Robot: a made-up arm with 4 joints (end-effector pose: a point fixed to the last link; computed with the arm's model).
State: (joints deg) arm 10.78 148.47 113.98 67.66
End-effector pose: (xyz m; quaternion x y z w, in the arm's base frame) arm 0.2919 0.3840 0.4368 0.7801 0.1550 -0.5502 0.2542
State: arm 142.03 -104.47 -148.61 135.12
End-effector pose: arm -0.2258 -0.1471 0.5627 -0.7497 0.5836 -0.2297 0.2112
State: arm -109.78 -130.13 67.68 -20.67
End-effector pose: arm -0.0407 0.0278 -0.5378 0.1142 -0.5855 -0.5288 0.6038
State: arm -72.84 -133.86 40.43 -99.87
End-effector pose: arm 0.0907 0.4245 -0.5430 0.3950 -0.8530 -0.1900 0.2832
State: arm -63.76 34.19 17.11 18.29
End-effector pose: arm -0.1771 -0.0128 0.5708 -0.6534 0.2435 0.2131 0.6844
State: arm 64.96 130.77 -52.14 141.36
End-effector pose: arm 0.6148 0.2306 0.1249 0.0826 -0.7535 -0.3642 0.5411
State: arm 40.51 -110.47 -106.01 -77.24
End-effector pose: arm -0.2131 0.6771 0.3308 -0.0454 -0.5880 -0.3257 0.7390
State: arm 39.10 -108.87 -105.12 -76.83
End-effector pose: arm -0.2226 0.6782 0.3121 -0.0429 -0.5969 -0.3186 0.7351
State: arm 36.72 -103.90 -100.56 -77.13
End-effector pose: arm -0.2509 0.6793 0.2825 -0.0005 -0.6187 -0.3085 0.7225
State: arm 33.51 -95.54 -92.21 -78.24
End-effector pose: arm -0.3016 0.6728 0.2453 0.0864 -0.6432 -0.2905 0.7031
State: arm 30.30 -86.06 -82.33 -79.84
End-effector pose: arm -0.3639 0.6513 0.2114 0.1940 -0.6521 -0.2648 0.6833
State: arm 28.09 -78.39 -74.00 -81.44
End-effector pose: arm -0.4168 0.6215 0.1914 0.2861 -0.6433 -0.2416 0.6677
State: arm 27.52 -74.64 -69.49 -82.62
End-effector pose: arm -0.4432 0.6031 0.1893 0.3379 -0.6323 -0.2320 0.6574
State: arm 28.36 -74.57 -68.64 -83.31
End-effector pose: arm -0.4444 0.6037 0.2012 0.3519 -0.6288 -0.2369 0.6516
